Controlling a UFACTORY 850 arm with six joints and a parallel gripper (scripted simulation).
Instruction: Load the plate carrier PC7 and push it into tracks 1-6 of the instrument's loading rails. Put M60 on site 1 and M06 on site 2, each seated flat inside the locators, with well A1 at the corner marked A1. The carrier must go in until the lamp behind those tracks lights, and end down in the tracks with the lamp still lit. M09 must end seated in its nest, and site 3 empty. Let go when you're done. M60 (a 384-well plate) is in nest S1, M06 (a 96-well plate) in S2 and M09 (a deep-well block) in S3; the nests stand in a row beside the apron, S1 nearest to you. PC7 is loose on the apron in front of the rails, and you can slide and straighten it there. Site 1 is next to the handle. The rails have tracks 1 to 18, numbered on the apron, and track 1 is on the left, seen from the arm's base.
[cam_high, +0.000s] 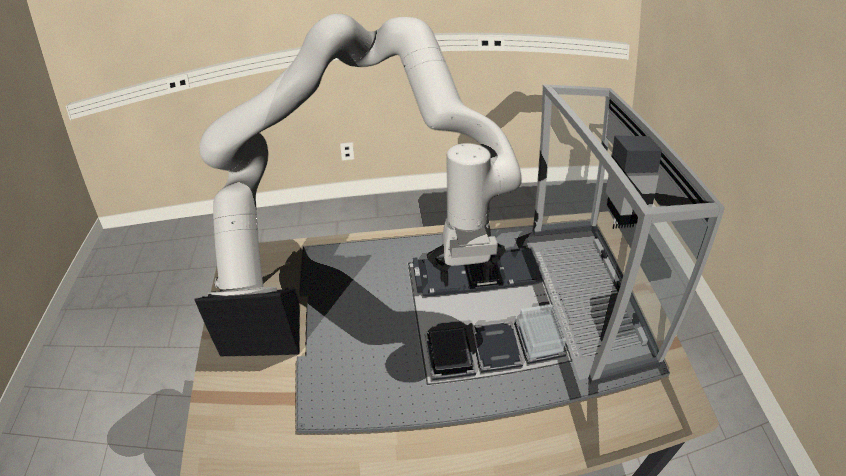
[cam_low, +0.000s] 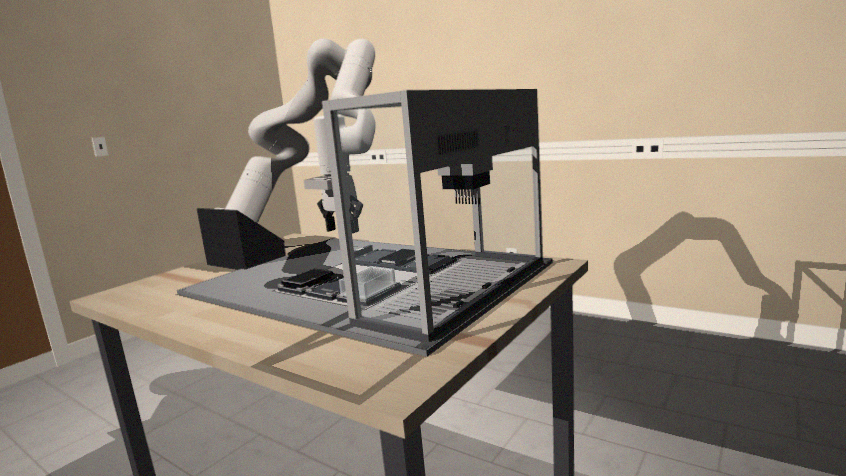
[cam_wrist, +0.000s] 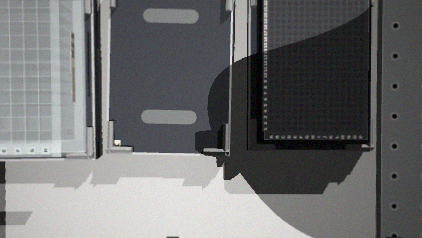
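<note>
The nest S1 lies 14 cm below my hand, 11 cm to the right of it and 3 cm behind it. The rest, counted from my hand: clear deep-well block M09: 18 cm ahead, 11 cm below, 7 cm to the right; then nest S2: 14 cm below, 10 cm to the right, 8 cm ahead; then plate carrier PC7: 17 cm to the left, 13 cm below, 4 cm ahead.
</note>
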